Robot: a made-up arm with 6 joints.
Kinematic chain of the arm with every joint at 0, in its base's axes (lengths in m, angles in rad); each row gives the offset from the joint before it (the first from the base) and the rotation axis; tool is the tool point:
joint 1: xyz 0 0 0.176 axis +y
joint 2: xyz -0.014 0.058 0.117 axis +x
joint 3: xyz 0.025 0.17 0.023 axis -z
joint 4: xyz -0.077 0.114 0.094 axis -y
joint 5: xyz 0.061 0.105 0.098 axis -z
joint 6: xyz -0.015 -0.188 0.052 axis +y
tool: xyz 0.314 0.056 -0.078
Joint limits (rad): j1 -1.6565..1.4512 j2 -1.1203..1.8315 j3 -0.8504..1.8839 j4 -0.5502..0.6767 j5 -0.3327..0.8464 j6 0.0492..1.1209
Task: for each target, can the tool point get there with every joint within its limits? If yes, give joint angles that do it. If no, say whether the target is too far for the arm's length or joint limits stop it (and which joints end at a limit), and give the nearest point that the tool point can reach.
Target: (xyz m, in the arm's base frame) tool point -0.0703 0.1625 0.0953
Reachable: yes | joints 1.1138 -0.8643 0.7660 -0.2622 0.3341 1.0060
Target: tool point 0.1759 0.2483 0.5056
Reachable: yes | joints 0.0579 0.5703 -0.1000 0.5346 -0.0681 0.9174
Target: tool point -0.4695 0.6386 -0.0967
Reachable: no: joint limits stop it (at a limit: joint 1, joint 3, joint 4, joint 5, joint 6) | nearest point -0.4351 0.5555 0.1290 | short by 0.243 m
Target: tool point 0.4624 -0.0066 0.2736
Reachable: yes | joints 0.9547 1.2716 -0.5603 0.0352 0.3273 0.1431
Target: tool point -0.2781 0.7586 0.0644
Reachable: no: joint limits stop it (at a limit: joint 1, joint 3, joint 4, joint 5, joint 6) | nearest point -0.2545 0.6332 0.1446 | short by 0.151 m
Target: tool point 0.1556 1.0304 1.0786
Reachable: no: too far | nearest point 0.0838 0.5158 0.6620 | short by 0.666 m
